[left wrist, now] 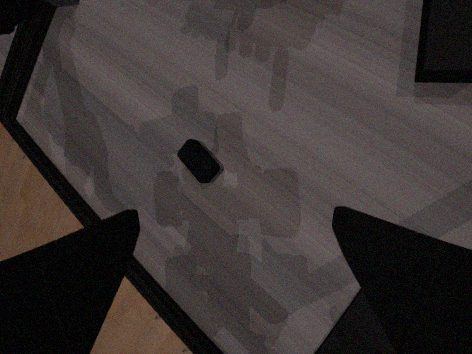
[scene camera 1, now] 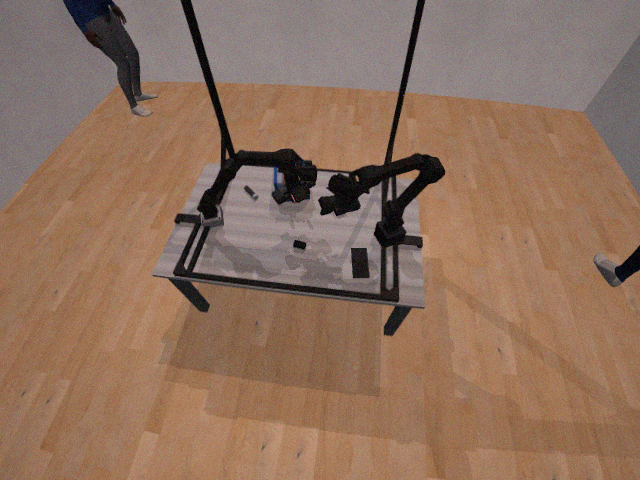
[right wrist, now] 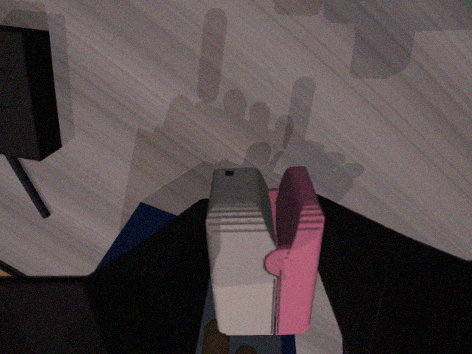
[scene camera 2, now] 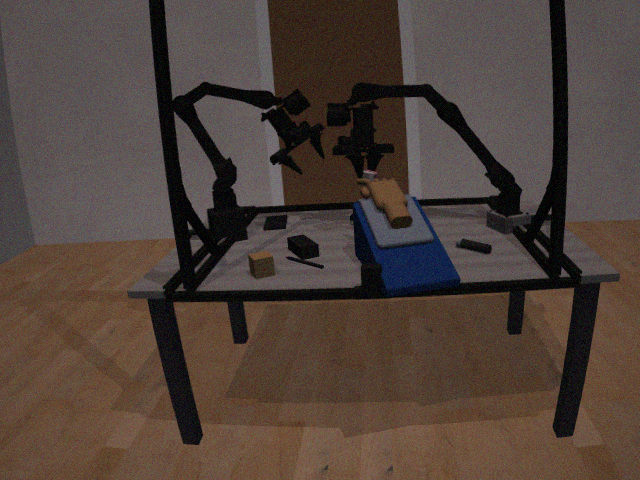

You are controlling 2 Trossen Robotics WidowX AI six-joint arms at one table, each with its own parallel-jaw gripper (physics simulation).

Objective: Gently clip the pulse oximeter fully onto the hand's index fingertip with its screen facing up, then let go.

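Seen in the pictures: left gripper, fingertip midpoint: [left wrist: 237,218] [scene camera 1: 329,213] [scene camera 2: 313,166]; right gripper, fingertip midpoint: [right wrist: 259,208]; left arm's base, link origin: [scene camera 1: 391,227] [scene camera 2: 225,209]; right arm's base, link origin: [scene camera 1: 210,213] [scene camera 2: 508,212].
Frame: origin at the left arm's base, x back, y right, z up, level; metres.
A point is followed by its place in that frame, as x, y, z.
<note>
The pulse oximeter [right wrist: 245,260] @[-0.360, 0.248, 0.103] [scene camera 2: 369,175] @[-0.357, 0.287, 0.094], white and pink, is between the fingers of my right gripper [right wrist: 259,208] @[-0.363, 0.247, 0.076] [scene camera 2: 366,173] @[-0.363, 0.247, 0.076] [scene camera 1: 292,197] @[-0.363, 0.247, 0.076], which is shut on it. In the right wrist view its white and pink halves lie side by side; no screen shows. The tan hand [scene camera 2: 391,198] @[-0.321, 0.464, 0.066] lies on a grey pad [scene camera 2: 405,239] @[-0.296, 0.563, -0.009] on a blue wedge [scene camera 2: 421,271] @[-0.283, 0.650, -0.058] [scene camera 1: 276,178] @[-0.397, 0.463, 0.029]. The oximeter is close beyond its fingers in scene camera 2; whether they touch is unclear. My left gripper [left wrist: 237,218] @[-0.268, 0.095, 0.108] [scene camera 2: 312,165] @[-0.268, 0.095, 0.108] [scene camera 1: 336,207] @[-0.268, 0.095, 0.108] is open and empty above the table, beside the right gripper.
A small black block [scene camera 1: 299,244] @[-0.406, 0.108, -0.064] [left wrist: 200,161] @[-0.394, 0.113, -0.063] and a dark flat slab [scene camera 1: 359,262] @[-0.185, -0.069, -0.087] [scene camera 2: 275,222] @[-0.176, -0.054, -0.087] lie on the table. A black box [scene camera 2: 303,246] @[-0.132, 0.321, -0.060] [right wrist: 25,95] @[-0.169, 0.266, -0.060], a pen [scene camera 2: 305,262] @[-0.118, 0.364, -0.089] [right wrist: 30,187] @[-0.132, 0.378, -0.088], a wooden cube [scene camera 2: 261,264] @[0.005, 0.392, -0.060] and a dark cylinder [scene camera 2: 474,245] @[-0.527, 0.541, -0.076] [scene camera 1: 250,192] @[-0.537, 0.520, -0.071] lie around the wedge.
</note>
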